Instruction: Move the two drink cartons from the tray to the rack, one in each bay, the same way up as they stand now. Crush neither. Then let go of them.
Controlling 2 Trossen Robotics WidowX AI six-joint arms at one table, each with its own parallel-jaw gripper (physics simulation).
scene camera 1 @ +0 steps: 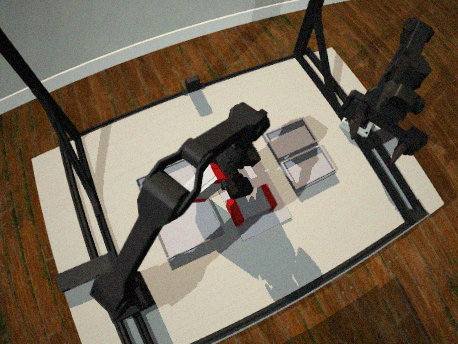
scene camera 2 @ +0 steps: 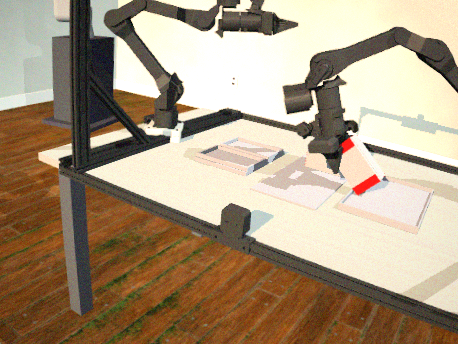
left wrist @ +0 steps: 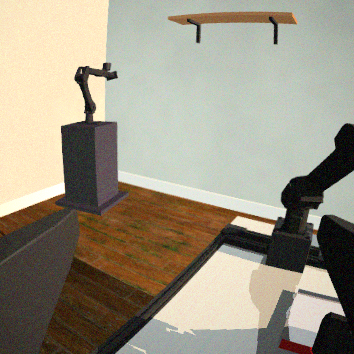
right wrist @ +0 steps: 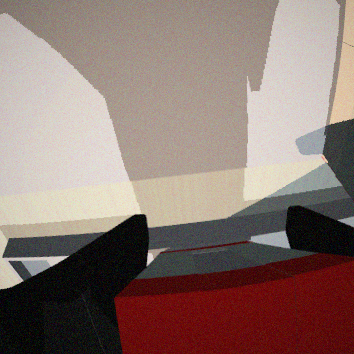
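Pixels of known places: left gripper, fingertip midpoint: (scene camera 1: 372, 151) (scene camera 2: 296, 23) (left wrist: 203, 225); right gripper, fingertip midpoint: (scene camera 2: 339, 170) (right wrist: 218, 222); left arm's base, origin of the base link: (scene camera 2: 165, 125); right arm's base, origin of the base link: (scene camera 1: 121, 296) (left wrist: 293, 227).
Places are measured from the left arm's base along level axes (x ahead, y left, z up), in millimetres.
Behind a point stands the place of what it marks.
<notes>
My right gripper (scene camera 1: 237, 189) (scene camera 2: 333, 165) {x 463, y -273, z 8 mm} (right wrist: 218, 222) {x 463, y -273, z 8 mm} hangs low over the pale mat (scene camera 1: 279, 215) {x 441, y -78, z -32 mm} (scene camera 2: 296, 194) {x 353, y -349, z -32 mm}, between the tray (scene camera 1: 187, 235) {x 634, y -267, z -30 mm} (scene camera 2: 374, 205) {x 529, y -379, z -30 mm} and the rack. It is shut on one end of a white drink carton with red ends (scene camera 2: 359, 164) {x 493, y -323, z 44 mm} (right wrist: 228, 309) {x 438, y -266, z 53 mm} (scene camera 1: 217, 170) {x 464, y -280, z 85 mm}, which hangs tilted with its lower end near the tray's edge. The second carton (scene camera 1: 253, 205) {x 476, y -156, z 31 mm} (scene camera 2: 314, 160) {x 421, y -172, z -8 mm} lies flat on the mat just beside the fingers. The two-bay rack (scene camera 1: 296, 155) {x 250, y -126, z -16 mm} (scene camera 2: 234, 164) {x 210, y -231, z -17 mm} holds nothing. My left gripper (scene camera 2: 292, 24) {x 350, y -3, z 329 mm} (left wrist: 203, 225) {x 350, y -3, z 329 mm} is open and empty, high above the table's far side.
A small black block (scene camera 1: 193, 82) {x 220, y -539, z 13 mm} (scene camera 2: 235, 218) {x 212, y -561, z 6 mm} sits on the table's edge rail. Black frame posts (scene camera 2: 79, 85) {x -147, y -323, z 170 mm} stand at the table's corners. In the left wrist view a dark pedestal (left wrist: 89, 165) with another arm stands on the floor.
</notes>
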